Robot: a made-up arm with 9 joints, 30 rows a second.
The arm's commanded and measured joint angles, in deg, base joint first. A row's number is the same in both.
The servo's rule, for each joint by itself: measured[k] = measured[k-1] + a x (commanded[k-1-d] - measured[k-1]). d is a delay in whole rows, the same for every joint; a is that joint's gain. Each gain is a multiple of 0.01, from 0.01 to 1. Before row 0 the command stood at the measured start. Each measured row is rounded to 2 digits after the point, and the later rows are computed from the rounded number. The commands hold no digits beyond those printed.
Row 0, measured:
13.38 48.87 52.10 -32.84 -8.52 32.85 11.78 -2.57 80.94
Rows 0 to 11, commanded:
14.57 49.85 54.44 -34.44 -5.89 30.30 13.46 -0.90 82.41
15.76 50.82 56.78 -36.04 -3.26 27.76 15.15 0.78 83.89
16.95 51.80 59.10 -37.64 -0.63 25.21 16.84 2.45 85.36
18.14 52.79 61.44 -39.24 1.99 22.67 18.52 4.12 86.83
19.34 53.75 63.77 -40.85 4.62 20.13 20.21 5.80 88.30
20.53 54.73 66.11 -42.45 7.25 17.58 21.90 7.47 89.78
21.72 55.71 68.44 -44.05 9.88 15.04 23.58 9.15 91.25
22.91 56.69 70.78 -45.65 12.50 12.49 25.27 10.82 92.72
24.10 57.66 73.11 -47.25 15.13 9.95 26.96 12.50 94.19
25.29 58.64 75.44 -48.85 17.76 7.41 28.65 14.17 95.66
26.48 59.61 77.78 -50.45 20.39 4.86 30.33 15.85 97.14
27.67 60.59 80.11 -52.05 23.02 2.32 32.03 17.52 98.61
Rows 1 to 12, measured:
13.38 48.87 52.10 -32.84 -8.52 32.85 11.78 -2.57 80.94
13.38 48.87 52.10 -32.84 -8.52 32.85 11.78 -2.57 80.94
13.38 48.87 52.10 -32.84 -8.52 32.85 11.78 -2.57 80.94
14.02 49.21 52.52 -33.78 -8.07 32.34 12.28 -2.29 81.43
14.96 49.77 53.29 -35.11 -7.25 31.42 13.14 -1.77 82.24
16.03 50.48 54.34 -36.60 -6.12 30.18 14.25 -1.05 83.27
17.17 51.29 55.62 -38.16 -4.74 28.68 15.53 -0.17 84.44
18.34 52.15 57.09 -39.75 -3.15 26.97 16.93 0.84 85.71
19.52 53.05 58.71 -41.34 -1.38 25.09 18.42 1.97 87.05
20.71 53.98 60.46 -42.94 0.53 23.08 19.97 3.19 88.44
21.90 54.93 62.32 -44.54 2.56 20.96 21.56 4.49 89.85
23.09 55.89 64.26 -46.14 4.70 18.76 23.18 5.85 91.28
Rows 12 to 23, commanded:
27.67 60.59 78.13 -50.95 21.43 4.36 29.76 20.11 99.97
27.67 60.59 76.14 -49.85 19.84 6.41 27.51 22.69 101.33
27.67 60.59 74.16 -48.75 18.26 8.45 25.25 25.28 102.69
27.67 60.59 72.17 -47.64 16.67 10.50 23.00 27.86 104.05
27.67 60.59 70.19 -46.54 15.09 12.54 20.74 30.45 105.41
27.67 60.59 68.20 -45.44 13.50 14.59 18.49 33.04 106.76
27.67 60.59 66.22 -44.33 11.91 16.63 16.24 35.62 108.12
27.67 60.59 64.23 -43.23 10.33 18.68 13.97 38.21 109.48
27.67 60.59 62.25 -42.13 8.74 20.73 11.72 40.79 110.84
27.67 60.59 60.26 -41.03 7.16 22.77 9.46 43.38 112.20
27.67 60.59 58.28 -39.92 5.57 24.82 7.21 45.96 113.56
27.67 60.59 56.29 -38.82 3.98 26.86 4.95 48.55 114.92
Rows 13 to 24, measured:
24.28 56.85 66.27 -47.74 6.92 16.49 24.82 7.26 92.73
25.47 57.82 68.34 -49.34 9.21 14.16 26.47 8.72 94.19
26.66 58.79 70.46 -50.94 11.56 11.79 28.14 10.22 95.65
27.21 59.42 71.84 -50.95 13.24 10.30 28.63 11.90 97.08
27.46 59.83 72.61 -50.30 14.36 9.52 28.29 13.73 98.48
27.57 60.10 72.89 -49.39 15.02 9.31 27.38 15.69 99.87
27.62 60.27 72.76 -48.36 15.30 9.55 26.07 17.76 101.25
27.65 60.38 72.30 -47.29 15.26 10.15 24.47 19.92 102.62
27.66 60.45 71.56 -46.20 14.96 11.04 22.68 22.15 103.99
27.67 60.50 70.60 -45.10 14.44 12.16 20.75 24.44 105.35
27.67 60.53 69.45 -44.00 13.74 13.46 18.72 26.78 106.71
27.67 60.55 68.15 -42.90 12.89 14.91 16.62 29.16 108.07

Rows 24 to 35, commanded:
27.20 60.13 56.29 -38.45 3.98 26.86 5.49 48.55 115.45
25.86 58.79 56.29 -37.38 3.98 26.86 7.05 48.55 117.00
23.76 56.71 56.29 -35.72 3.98 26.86 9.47 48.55 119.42
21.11 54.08 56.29 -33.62 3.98 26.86 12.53 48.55 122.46
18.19 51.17 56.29 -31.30 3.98 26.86 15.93 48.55 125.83
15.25 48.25 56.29 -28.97 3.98 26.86 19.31 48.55 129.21
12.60 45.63 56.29 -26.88 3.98 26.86 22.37 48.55 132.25
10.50 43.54 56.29 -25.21 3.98 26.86 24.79 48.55 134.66
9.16 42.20 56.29 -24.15 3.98 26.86 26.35 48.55 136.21
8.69 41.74 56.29 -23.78 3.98 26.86 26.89 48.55 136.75
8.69 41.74 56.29 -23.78 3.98 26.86 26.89 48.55 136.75
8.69 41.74 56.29 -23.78 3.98 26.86 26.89 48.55 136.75
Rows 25 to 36, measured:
27.67 60.56 66.73 -41.80 11.92 16.48 14.47 31.58 109.43
27.67 60.57 65.21 -40.69 10.84 18.15 12.29 34.02 110.79
27.67 60.58 63.60 -39.59 9.67 19.89 10.09 36.49 112.15
27.42 60.42 62.28 -38.92 8.70 21.28 8.71 38.54 113.24
26.58 59.85 61.20 -38.01 7.90 22.40 8.21 40.24 114.48
25.06 58.75 60.32 -36.66 7.23 23.29 8.59 41.65 116.11
22.93 57.12 59.59 -34.87 6.68 24.00 9.77 42.82 118.21
20.37 55.04 59.00 -32.76 6.22 24.57 11.62 43.79 120.72
17.61 52.66 58.51 -30.52 5.84 25.03 13.93 44.60 123.52
14.90 50.20 58.11 -28.37 5.52 25.40 16.46 45.27 126.40
12.52 47.87 57.78 -26.51 5.26 25.69 18.96 45.83 129.13
10.71 45.89 57.51 -25.12 5.04 25.92 21.18 46.29 131.47

